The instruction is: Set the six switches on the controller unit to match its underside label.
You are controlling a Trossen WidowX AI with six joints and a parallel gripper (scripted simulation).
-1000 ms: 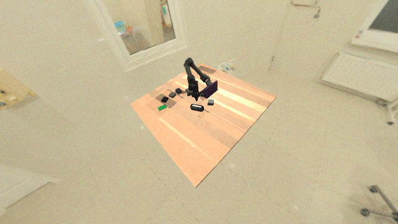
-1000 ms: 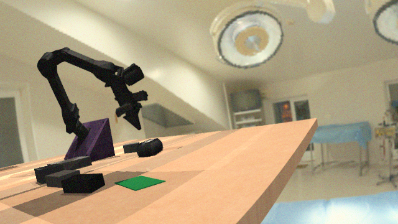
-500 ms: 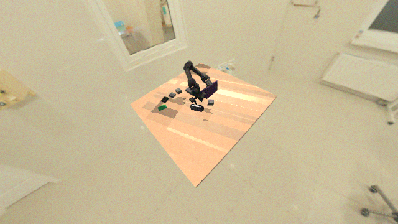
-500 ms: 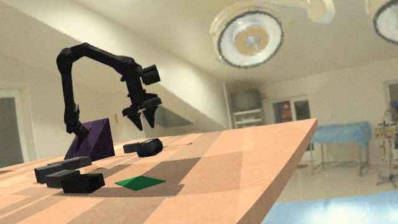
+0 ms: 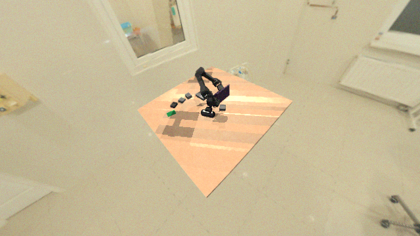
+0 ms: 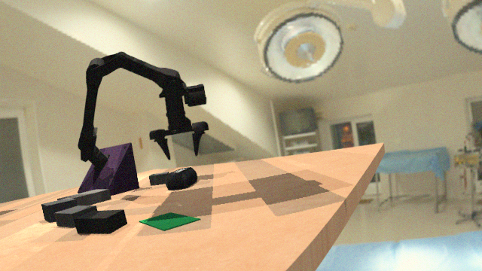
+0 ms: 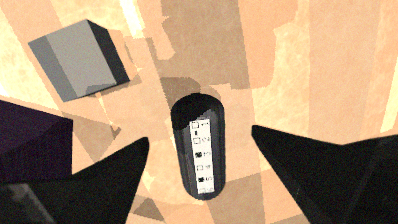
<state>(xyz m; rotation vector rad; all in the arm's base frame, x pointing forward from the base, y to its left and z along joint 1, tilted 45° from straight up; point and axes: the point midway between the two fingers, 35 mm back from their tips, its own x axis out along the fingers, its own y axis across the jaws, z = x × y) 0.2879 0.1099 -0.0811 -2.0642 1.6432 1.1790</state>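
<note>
Now: the grey block 140 mm behind my gripper tip, 60 mm below it and 10 mm to the left of it. Round my gripper tip: flat green card: 390 mm to the right, 290 mm ahead, 80 mm below.
</note>
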